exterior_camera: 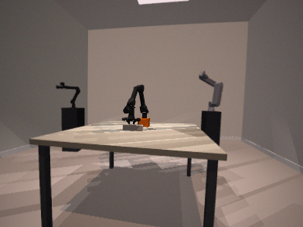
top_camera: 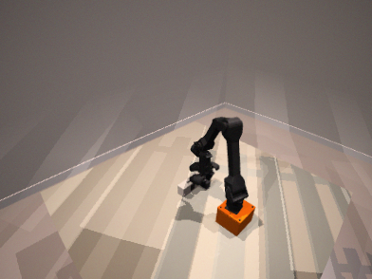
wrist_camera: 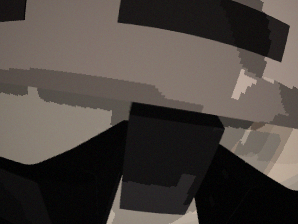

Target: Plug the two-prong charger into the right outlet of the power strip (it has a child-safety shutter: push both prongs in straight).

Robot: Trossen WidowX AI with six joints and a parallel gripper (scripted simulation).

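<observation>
My gripper tip is 20 mm short of the black two-prong charger and 10 mm below it.
</observation>
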